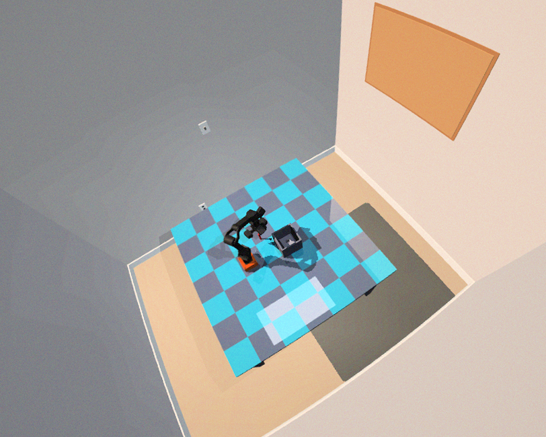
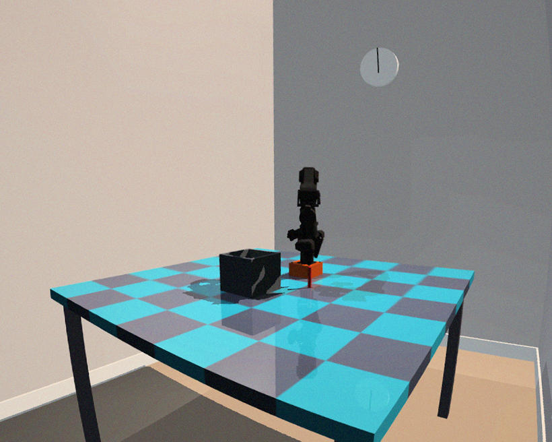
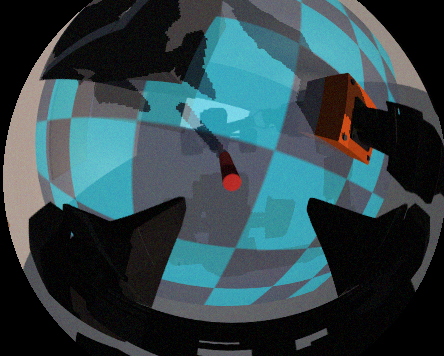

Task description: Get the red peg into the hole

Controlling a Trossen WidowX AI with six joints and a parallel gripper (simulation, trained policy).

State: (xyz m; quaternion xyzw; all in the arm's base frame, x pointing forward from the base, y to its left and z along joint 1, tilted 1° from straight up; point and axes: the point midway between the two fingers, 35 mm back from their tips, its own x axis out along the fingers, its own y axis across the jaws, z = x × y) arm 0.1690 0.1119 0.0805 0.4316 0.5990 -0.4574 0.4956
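My gripper tip is 1 cm short of the red peg, 1 cm to the left of it and 6 cm above it. From my gripper tip the other things lie so: grey plate 16 cm ahead, 18 cm to the right, 5 cm below.
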